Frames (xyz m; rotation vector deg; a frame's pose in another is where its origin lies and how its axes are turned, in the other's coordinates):
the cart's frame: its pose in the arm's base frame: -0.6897 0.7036 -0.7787 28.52 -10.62 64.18
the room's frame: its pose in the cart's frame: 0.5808 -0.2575 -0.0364 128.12 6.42 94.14
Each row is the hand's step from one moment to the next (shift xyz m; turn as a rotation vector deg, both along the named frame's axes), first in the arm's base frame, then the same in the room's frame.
Working: the arm's base frame: its pose in the room's frame: 0.7376 0.8042 -0.7162 91.82 44.23 96.49

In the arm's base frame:
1: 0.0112 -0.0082 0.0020 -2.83 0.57 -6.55
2: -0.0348 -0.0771 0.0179 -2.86 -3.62 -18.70
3: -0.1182 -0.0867 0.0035 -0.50 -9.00 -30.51
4: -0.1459 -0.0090 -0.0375 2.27 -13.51 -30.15
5: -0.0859 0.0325 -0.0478 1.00 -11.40 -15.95
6: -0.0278 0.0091 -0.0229 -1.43 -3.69 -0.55
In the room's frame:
1: 0.0025 0.0138 0.0002 -6.54 -2.39 -1.66
2: 0.0240 0.0172 -0.0813 -18.35 0.49 -5.85
3: 0.0113 -0.0436 -0.1395 -29.75 5.98 -9.54
4: -0.0349 -0.1106 -0.0965 -29.10 10.87 -11.48
5: -0.0490 -0.0867 -0.0283 -15.08 8.12 -9.60
6: -0.0232 -0.0270 -0.0108 -0.26 1.06 -3.84

